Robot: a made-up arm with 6 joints. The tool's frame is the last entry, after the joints. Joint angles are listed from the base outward. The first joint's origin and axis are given. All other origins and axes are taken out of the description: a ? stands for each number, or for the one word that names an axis. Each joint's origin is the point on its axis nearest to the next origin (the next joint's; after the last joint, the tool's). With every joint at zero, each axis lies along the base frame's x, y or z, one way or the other. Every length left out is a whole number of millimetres.
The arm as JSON. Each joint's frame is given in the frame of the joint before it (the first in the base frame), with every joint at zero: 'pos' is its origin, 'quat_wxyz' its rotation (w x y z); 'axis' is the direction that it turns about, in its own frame. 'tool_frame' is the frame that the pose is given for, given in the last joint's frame.
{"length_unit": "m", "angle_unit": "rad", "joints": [
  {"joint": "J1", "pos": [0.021, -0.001, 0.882], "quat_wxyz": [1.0, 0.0, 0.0, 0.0], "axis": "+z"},
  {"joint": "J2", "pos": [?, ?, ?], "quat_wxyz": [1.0, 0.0, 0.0, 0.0], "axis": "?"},
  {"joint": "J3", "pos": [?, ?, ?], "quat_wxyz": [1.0, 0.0, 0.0, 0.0], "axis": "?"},
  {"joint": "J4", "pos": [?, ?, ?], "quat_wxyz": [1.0, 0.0, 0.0, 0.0], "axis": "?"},
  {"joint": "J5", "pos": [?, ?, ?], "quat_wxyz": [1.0, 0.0, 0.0, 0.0], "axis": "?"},
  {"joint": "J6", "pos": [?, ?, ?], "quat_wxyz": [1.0, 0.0, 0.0, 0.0], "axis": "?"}
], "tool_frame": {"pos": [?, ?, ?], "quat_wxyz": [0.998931, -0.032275, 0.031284, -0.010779]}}
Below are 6 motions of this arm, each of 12 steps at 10 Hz.
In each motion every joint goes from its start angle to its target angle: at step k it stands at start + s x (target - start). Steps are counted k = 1, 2, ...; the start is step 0. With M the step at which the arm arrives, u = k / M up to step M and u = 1 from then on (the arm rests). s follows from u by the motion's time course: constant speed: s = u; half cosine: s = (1 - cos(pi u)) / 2; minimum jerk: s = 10 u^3 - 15 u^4 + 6 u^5.
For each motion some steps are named. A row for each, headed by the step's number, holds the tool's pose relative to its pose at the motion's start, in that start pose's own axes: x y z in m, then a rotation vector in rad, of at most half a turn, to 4 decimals.
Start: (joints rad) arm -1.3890 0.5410 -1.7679 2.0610 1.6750 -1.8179
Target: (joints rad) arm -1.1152 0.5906 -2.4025 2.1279 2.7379 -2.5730
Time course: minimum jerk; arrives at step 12
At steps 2, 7, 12:
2: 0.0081 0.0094 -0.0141 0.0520 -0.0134 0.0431
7: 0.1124 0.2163 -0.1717 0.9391 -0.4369 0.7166
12: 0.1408 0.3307 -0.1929 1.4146 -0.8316 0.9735

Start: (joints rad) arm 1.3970 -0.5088 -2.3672 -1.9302 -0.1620 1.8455
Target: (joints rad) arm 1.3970 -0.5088 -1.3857 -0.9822 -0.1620 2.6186
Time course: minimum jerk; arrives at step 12
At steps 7, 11, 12:
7: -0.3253 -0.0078 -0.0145 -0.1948 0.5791 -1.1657
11: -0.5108 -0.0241 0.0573 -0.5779 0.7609 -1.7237
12: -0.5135 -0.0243 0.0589 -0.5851 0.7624 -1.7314

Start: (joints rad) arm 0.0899 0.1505 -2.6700 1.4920 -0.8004 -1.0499
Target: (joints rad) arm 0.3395 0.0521 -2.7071 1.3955 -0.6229 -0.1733
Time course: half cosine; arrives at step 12
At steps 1, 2, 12:
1: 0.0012 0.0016 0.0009 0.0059 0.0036 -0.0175
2: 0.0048 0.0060 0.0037 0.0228 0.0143 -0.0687
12: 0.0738 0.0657 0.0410 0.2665 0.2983 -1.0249

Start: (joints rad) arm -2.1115 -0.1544 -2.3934 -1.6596 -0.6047 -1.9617
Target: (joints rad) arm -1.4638 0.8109 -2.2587 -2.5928 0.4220 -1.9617
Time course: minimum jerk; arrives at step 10
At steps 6, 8, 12:
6: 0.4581 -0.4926 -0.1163 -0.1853 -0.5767 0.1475
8: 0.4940 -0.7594 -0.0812 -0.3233 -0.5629 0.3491
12: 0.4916 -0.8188 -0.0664 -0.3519 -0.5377 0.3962

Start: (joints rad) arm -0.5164 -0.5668 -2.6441 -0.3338 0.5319 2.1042
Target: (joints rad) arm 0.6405 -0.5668 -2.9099 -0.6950 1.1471 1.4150
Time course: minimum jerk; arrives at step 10
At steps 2, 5, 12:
2: 0.0201 0.0093 0.0011 -0.0272 0.0019 -0.0060
5: 0.2028 0.0303 -0.0146 -0.2554 0.0636 -0.0526
12: 0.4105 -0.0836 -0.0810 -0.5390 0.2658 -0.1068

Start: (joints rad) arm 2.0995 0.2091 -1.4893 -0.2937 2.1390 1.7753
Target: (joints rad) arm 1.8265 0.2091 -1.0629 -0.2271 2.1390 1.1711
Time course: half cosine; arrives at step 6
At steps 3, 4, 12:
3: 0.0239 0.0587 -0.1320 -0.2653 0.0697 0.2828
4: 0.0310 0.0733 -0.2017 -0.3865 0.1407 0.4299
12: 0.0338 0.0778 -0.2712 -0.4960 0.2346 0.5792

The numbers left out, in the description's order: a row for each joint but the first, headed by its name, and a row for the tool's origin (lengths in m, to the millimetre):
J2: xyz -0.002 0.016 0.0, axis +y
J3: xyz 0.079 0.0 0.34, axis +y
J4: xyz 0.107 0.0 -0.511, axis -z
J5: xyz -0.001 0.003 0.0, axis +y
J6: xyz 0.105 0.0 -0.149, axis -z
tool: xyz 0.023 0.03 0.0

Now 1 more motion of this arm.
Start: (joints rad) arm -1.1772 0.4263 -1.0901 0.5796 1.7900 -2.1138
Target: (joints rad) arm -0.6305 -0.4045 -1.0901 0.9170 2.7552 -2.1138
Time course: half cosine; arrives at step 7
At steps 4, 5, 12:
4: 0.3434 0.2013 -0.0416 0.4103 0.0200 0.4846
5: 0.4138 0.3066 -0.0695 0.5955 0.0598 0.6481
12: 0.4529 0.4156 -0.0927 0.7888 0.1174 0.7971

